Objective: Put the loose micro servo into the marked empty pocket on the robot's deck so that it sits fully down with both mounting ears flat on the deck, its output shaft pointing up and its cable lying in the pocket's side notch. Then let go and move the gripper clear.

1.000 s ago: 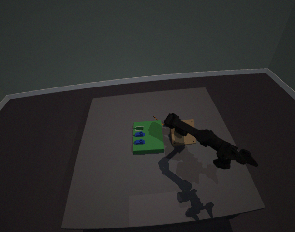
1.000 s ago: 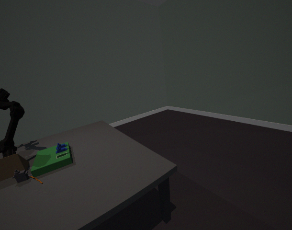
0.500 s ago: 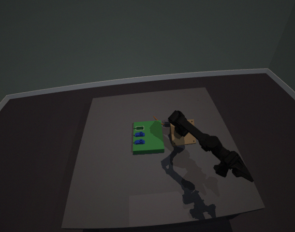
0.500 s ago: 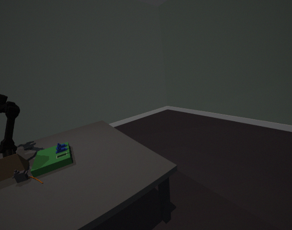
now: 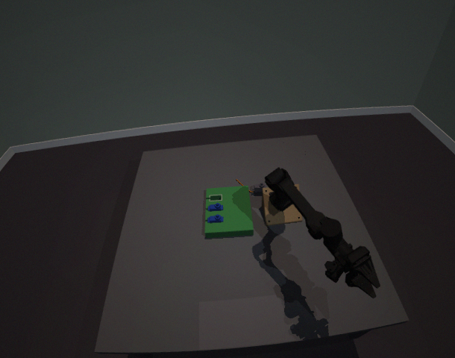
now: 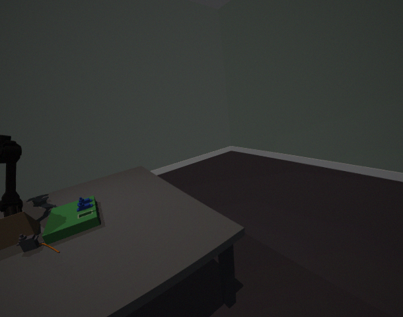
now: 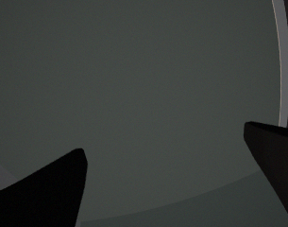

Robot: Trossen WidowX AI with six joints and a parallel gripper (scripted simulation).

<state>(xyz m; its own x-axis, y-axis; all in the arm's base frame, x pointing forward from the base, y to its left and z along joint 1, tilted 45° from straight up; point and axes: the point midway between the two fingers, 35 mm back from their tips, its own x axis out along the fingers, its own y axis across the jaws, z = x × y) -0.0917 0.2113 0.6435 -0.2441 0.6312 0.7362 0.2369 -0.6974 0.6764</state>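
Now: the green deck 66 cm to the right of my gripper tip, 40 cm below it and 29 cm ahead of it.
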